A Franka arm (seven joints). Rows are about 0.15 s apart.
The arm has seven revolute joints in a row. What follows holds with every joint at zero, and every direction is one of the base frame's.
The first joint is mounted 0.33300 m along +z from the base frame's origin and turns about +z.
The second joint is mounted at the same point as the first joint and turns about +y.
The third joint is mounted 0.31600 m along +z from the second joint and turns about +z.
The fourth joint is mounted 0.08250 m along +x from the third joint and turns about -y.
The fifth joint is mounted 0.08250 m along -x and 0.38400 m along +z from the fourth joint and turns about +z.
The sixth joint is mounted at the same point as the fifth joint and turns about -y.
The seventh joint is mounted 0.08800 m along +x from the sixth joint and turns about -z.
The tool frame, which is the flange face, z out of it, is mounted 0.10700 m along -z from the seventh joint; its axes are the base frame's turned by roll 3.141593, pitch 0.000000 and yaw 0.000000 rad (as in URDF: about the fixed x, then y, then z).
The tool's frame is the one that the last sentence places.
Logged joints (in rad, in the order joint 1, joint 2, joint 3, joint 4, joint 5, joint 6, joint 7), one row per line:
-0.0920, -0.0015, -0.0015, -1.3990, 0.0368, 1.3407, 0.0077
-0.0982, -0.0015, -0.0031, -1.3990, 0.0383, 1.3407, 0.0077
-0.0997, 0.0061, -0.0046, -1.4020, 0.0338, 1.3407, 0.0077
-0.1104, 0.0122, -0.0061, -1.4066, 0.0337, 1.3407, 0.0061
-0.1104, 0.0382, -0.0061, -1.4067, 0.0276, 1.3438, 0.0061
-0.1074, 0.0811, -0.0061, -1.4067, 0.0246, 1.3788, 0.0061
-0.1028, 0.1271, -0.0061, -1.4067, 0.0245, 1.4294, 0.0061
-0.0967, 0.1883, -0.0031, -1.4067, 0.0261, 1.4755, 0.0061
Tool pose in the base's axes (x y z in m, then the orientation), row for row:
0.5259, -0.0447, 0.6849, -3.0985, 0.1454, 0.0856
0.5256, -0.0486, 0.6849, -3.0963, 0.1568, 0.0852
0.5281, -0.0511, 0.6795, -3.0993, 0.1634, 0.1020
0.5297, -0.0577, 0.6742, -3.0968, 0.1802, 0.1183
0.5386, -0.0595, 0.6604, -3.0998, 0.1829, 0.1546
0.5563, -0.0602, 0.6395, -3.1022, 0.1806, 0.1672
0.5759, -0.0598, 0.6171, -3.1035, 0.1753, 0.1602
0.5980, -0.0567, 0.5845, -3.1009, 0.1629, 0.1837
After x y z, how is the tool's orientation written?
As a rotation vector, in radians.
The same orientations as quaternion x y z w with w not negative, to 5 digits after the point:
-0.99834, 0.04685, 0.02758, 0.01925
-0.99814, 0.05055, 0.02747, 0.02008
-0.99791, 0.05261, 0.03284, 0.01816
-0.99741, 0.05804, 0.03810, 0.01865
-0.99690, 0.05882, 0.04972, 0.01628
-0.99676, 0.05803, 0.05372, 0.01482
-0.99698, 0.05631, 0.05146, 0.01451
-0.99676, 0.05236, 0.05905, 0.01549

